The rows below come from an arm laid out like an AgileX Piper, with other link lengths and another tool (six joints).
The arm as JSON. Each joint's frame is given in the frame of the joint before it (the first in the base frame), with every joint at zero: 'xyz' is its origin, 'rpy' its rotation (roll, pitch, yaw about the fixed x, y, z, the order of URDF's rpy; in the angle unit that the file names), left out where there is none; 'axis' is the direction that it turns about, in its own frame. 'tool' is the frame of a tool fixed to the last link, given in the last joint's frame.
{
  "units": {
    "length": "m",
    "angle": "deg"
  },
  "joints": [
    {
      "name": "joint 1",
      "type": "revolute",
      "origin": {
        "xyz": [
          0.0,
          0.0,
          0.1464
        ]
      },
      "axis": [
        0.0,
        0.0,
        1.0
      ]
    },
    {
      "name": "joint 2",
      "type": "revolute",
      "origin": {
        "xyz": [
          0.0,
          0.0,
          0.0
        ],
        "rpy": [
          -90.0,
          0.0,
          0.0
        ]
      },
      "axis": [
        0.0,
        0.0,
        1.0
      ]
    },
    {
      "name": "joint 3",
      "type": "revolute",
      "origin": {
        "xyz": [
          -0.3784,
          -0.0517,
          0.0
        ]
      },
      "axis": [
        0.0,
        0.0,
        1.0
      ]
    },
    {
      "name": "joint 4",
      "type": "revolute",
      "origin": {
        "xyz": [
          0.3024,
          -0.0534,
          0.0
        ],
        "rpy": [
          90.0,
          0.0,
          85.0
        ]
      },
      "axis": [
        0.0,
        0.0,
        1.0
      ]
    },
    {
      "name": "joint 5",
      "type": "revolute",
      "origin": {
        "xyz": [
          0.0,
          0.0,
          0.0
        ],
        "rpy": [
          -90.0,
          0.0,
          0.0
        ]
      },
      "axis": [
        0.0,
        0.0,
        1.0
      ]
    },
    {
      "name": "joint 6",
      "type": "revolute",
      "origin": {
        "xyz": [
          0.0,
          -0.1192,
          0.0
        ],
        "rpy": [
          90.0,
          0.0,
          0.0
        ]
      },
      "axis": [
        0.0,
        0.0,
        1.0
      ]
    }
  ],
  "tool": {
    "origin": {
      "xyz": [
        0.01,
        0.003,
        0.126
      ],
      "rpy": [
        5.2,
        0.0,
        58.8
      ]
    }
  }
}
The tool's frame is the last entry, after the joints.
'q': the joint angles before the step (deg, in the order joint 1, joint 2, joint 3, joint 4, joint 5, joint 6). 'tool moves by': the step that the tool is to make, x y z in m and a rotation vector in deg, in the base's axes. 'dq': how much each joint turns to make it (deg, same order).
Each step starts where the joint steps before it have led.
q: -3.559, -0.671, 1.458, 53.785, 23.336, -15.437
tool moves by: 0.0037, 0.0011, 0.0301, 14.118, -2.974, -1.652
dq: -0.027, -0.024, -0.008, 15.459, -3.323, -1.439
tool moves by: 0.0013, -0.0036, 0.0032, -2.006, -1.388, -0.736
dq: 0.053, 0.017, 0.000, 1.469, -1.130, -3.646
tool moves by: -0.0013, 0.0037, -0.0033, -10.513, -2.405, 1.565
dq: -0.009, 0.016, 0.006, 0.167, 1.194, -10.997
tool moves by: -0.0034, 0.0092, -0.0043, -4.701, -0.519, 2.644
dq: -0.015, 0.014, 0.005, 0.052, 2.559, -4.836
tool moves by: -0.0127, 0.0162, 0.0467, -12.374, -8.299, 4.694
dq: -0.025, -0.012, -6.344, -1.202, 4.926, -10.951
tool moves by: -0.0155, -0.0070, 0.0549, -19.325, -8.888, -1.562
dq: 0.029, 0.111, -10.239, -15.451, 3.064, -3.434
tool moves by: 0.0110, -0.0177, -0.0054, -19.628, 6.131, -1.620
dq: -0.021, 7.860, -7.062, -17.990, 6.710, -1.589
